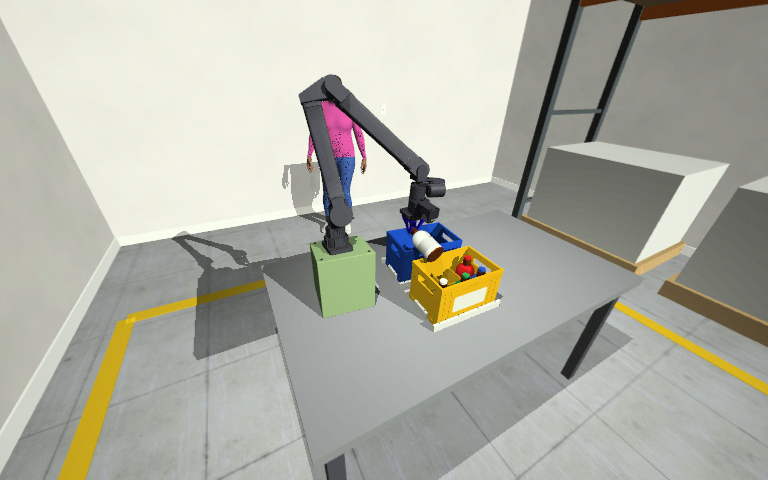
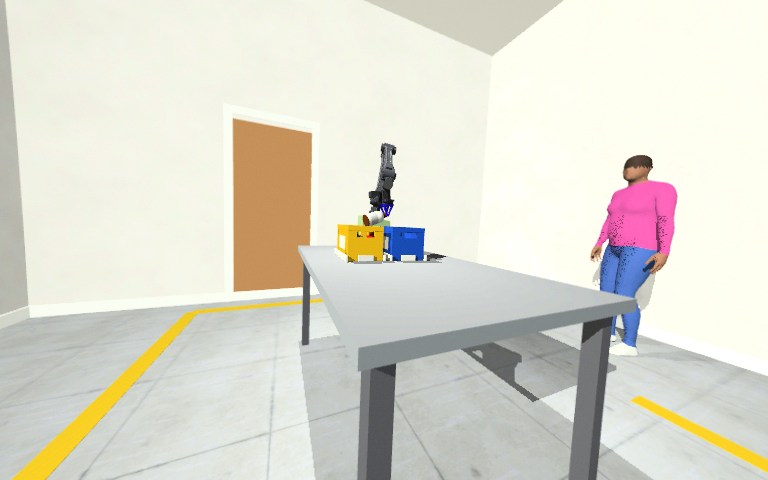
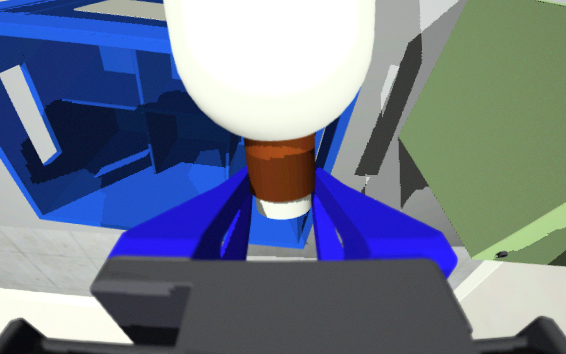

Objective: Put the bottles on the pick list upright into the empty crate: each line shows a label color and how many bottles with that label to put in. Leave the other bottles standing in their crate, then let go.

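Places are measured from the arm's base along level axes (x back, y down, z right), in millimetres.
Where they show: gripper, fingertip midpoint: (image 1: 412,232) (image 2: 386,216) (image 3: 281,176); arm's base at its link origin: (image 1: 337,247).
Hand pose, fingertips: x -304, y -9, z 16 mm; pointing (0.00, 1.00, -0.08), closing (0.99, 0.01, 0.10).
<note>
Each offset is from my fingertips to the centre of the thing. "*": to the spot under its first point. Level surfaces: height alone.
My gripper (image 1: 415,228) (image 2: 386,213) (image 3: 281,176) is shut on the brown neck of a white-bodied bottle {dx -11, dy +10, dz +67 mm} (image 1: 425,245) (image 2: 373,218) (image 3: 272,65). The bottle is strongly tilted, its brown base lower and toward the yellow crate. It hangs over the near side of the blue crate {dx -94, dy +149, dz -49 mm} (image 1: 399,259) (image 2: 404,246) (image 3: 85,36), whose visible compartments are empty; the bottle hides part of it. The yellow crate {dx -86, dy +149, dz +192 mm} (image 1: 446,306) (image 2: 362,250) holds a red bottle {dx -175, dy +151, dz +149 mm} (image 1: 464,268) and bottles with a white cap {dx +5, dy +151, dz +234 mm} (image 1: 443,281), a green cap {dx -90, dy +151, dz +239 mm} (image 1: 465,276) and a blue cap {dx -172, dy +151, dz +233 mm} (image 1: 481,270). No readable pick list shows.
The arm stands on a green block (image 1: 345,288) (image 3: 490,125), left of the crates on the grey table {dy +237 mm} (image 1: 385,367) (image 2: 453,300). A white tray {* dx -80, dy +216, dz +297 mm} (image 1: 467,315) lies under the yellow crate, which stands close beside the blue one. A person (image 1: 341,135) (image 2: 642,220) stands behind the table.
</note>
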